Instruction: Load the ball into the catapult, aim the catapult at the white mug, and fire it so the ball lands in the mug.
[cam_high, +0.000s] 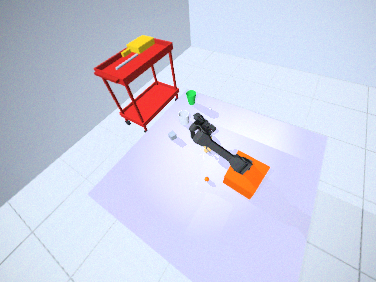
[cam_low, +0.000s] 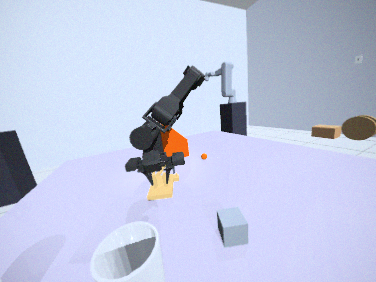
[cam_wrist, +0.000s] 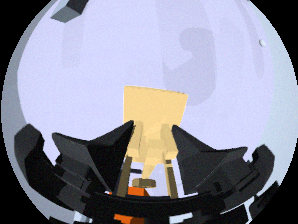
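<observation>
Right now the orange ball is 170 mm behind my gripper tip, 280 mm to the left of it and 20 mm below it. From my gripper tip the other things lie so: wooden catapult 60 mm behind, 40 mm to the left, 20 mm above; grey cube 250 mm ahead, 90 mm to the left, 10 mm below; white mug 260 mm ahead, 100 mm to the right.
</observation>
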